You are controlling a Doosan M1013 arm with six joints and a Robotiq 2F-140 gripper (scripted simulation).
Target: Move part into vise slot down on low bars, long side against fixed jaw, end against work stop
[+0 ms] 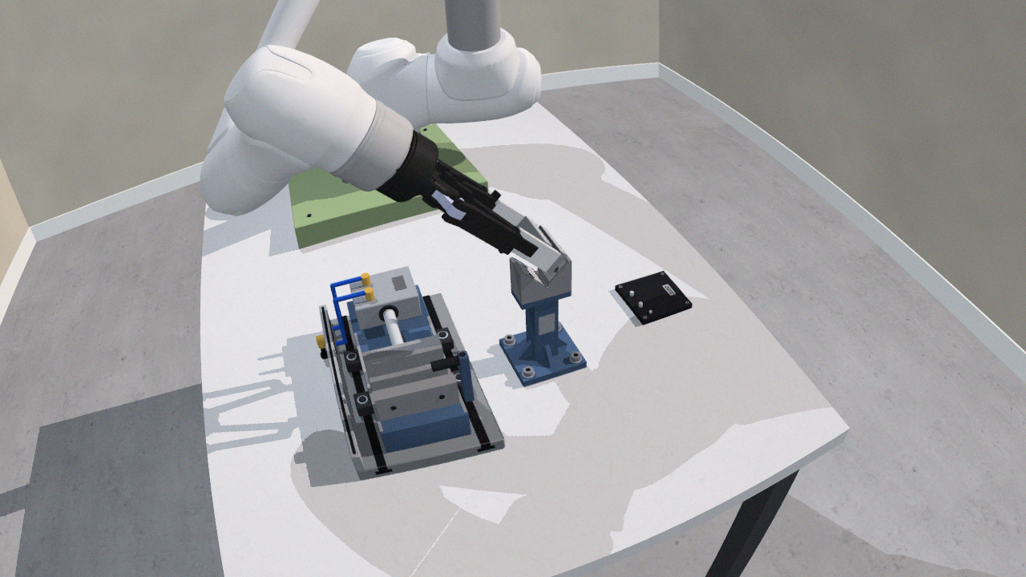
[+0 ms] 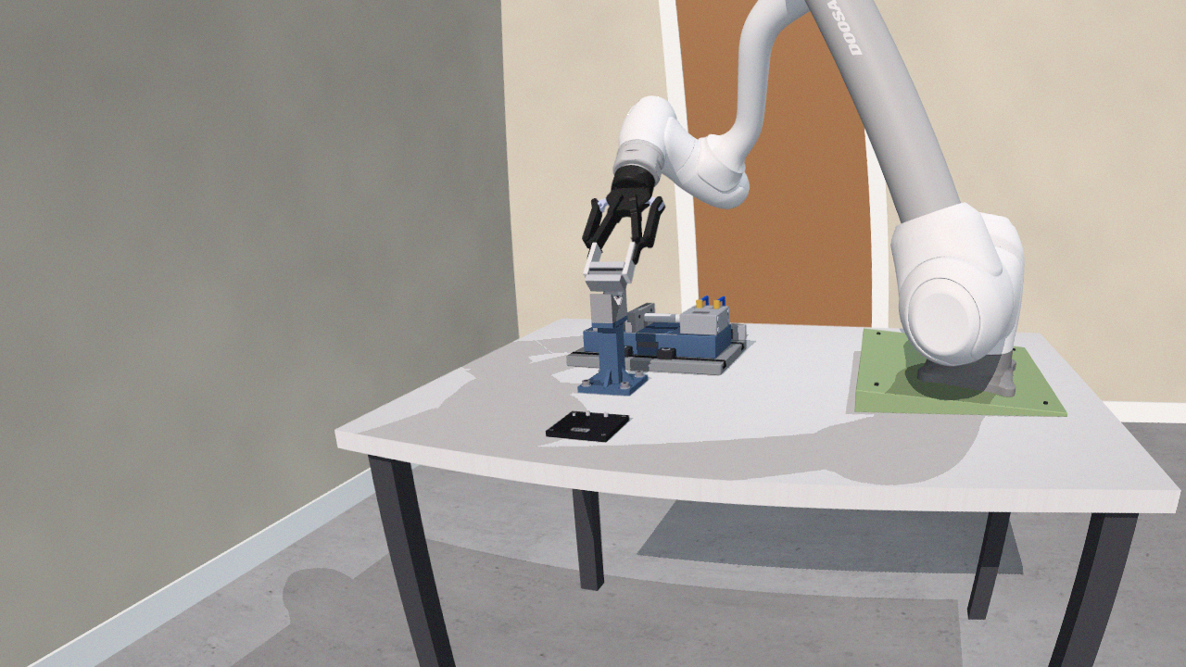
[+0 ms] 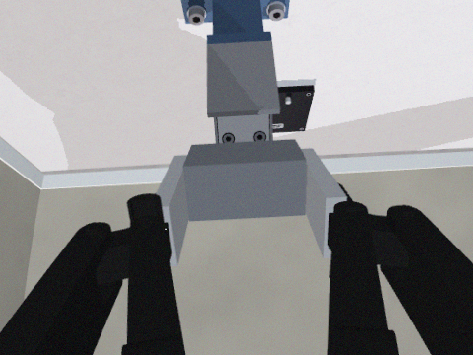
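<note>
Right now my hand is 20 mm to the right of the part and 10 mm above it. The rest, counted from my hand: blue work stop post (70 mm ahead, 90 mm to the right, 140 mm below); blue v-block stand (20 mm to the left, 140 mm below); work stop (80 mm ahead, 110 mm to the right, 110 mm below).
</note>
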